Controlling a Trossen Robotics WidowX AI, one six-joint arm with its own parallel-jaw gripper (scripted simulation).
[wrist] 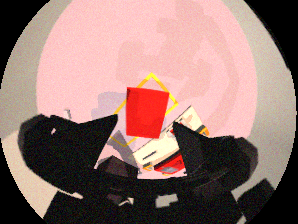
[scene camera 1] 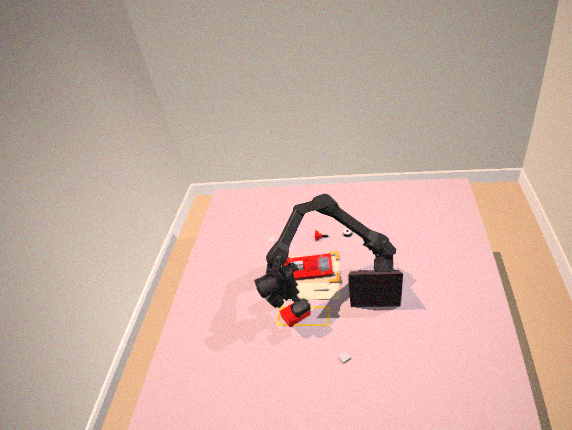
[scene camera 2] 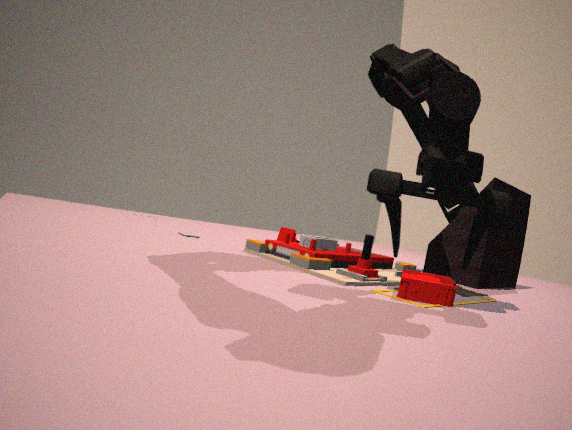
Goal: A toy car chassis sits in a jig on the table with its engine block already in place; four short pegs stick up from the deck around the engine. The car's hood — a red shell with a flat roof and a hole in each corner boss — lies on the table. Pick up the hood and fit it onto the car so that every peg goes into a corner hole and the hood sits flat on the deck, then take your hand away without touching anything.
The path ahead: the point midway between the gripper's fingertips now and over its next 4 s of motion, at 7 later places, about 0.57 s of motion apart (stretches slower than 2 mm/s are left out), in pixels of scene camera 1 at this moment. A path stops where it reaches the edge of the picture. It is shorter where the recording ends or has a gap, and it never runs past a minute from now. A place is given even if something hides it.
My gripper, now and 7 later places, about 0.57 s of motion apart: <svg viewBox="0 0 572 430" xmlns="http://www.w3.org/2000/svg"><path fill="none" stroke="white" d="M293 308L294 310L294 311L294 312L296 312L294 303L292 297L288 281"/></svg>
